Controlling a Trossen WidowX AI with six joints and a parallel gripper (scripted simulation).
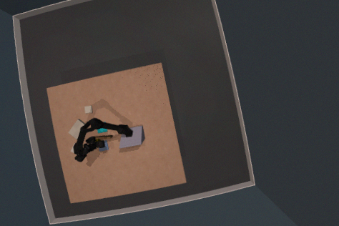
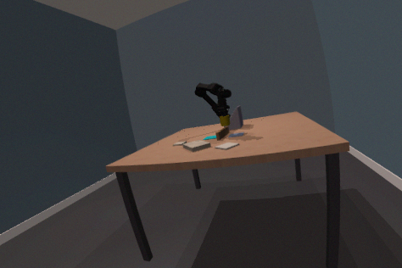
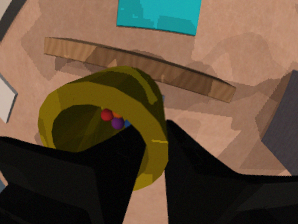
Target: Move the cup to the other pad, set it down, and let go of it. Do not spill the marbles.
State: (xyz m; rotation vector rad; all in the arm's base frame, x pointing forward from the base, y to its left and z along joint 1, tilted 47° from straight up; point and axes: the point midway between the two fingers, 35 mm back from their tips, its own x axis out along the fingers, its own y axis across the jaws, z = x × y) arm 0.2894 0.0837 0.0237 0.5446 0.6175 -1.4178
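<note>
The cyan pad is 2 cm ahead of my gripper tip, 12 cm to the right of it and 12 cm below it. Also, from my gripper tip: wooden bar: 3 cm ahead, 3 cm to the right, 10 cm below; cup: 2 cm ahead; blue pad: 4 cm ahead, 7 cm to the left, 12 cm below.
</note>
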